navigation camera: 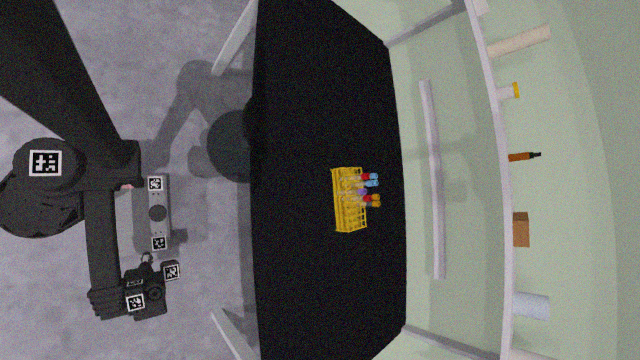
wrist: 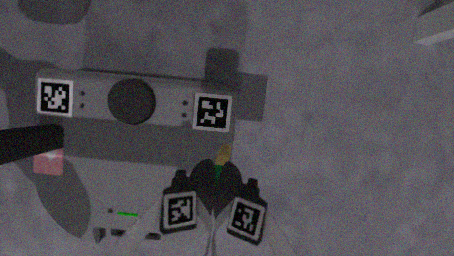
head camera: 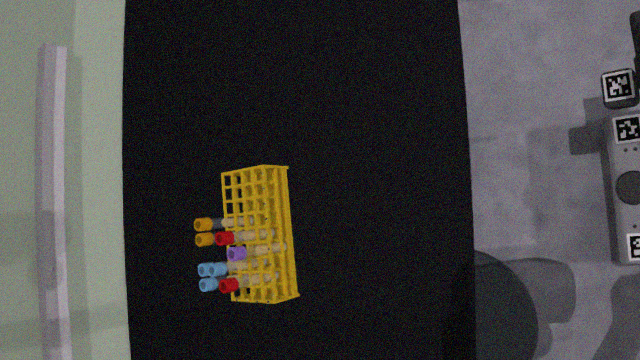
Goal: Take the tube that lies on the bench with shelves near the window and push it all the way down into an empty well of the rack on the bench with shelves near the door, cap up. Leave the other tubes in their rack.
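Places are measured from the robot's base along level axes (x ahead, y left, z up), in centimetres.
Pixels of known places: gripper, fingertip midpoint: [wrist: 215, 179]; robot's base at its link origin: [navigation camera: 156, 211] [wrist: 159, 104] [head camera: 632, 187].
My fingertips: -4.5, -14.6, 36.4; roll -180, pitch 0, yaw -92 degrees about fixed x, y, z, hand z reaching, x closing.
For each thing: its top centre in the pictures, then the offset to it from my fingertips, as dx, dy, dz. "spot": a spot on its surface instead. Level surfaces: height alone.
- yellow rack at its top centre: [head camera: 246, 235] [navigation camera: 355, 198] +56.5, +16.3, +45.5
- black bench top at its surface level: dz +39.8
- tube at its top centre: [wrist: 222, 180] +0.3, -0.5, +0.7
- dark round seat at a spot on its surface: [head camera: 502, 305] spot: +39.9, +43.8, -33.4
- brown box at a spot on its surface: [navigation camera: 521, 230] spot: +77.2, +3.9, +87.6
- orange bottle at a spot on its surface: [navigation camera: 519, 156] spot: +89.4, +24.9, +88.7
- pale cylinder at a spot on its surface: [navigation camera: 531, 306] spot: +79.8, -19.0, +90.2
A yellow rack [head camera: 284, 200] [navigation camera: 342, 220] stands on a black bench top [head camera: 375, 150] [navigation camera: 310, 280]. It holds several capped tubes, with orange, red, purple [head camera: 236, 253] and light blue caps. Wells in its upper rows in the head view are empty. My gripper [wrist: 215, 179] [navigation camera: 146, 266] is shut on a tube [wrist: 223, 155] with a green part between the fingertips and an amber part beyond them. The fingers hide the rest of it. The gripper is over the floor beside my base, off the bench and well away from the rack. Whether the cap points up is unclear.
My base [wrist: 170, 97] [navigation camera: 158, 227] lies below the gripper. A dark round seat [head camera: 502, 305] [navigation camera: 230, 145] is at the bench's front edge. A shelf [navigation camera: 504, 200] behind the bench carries a brown box [navigation camera: 521, 230], an orange bottle [navigation camera: 519, 156] and a pale cylinder [navigation camera: 531, 306].
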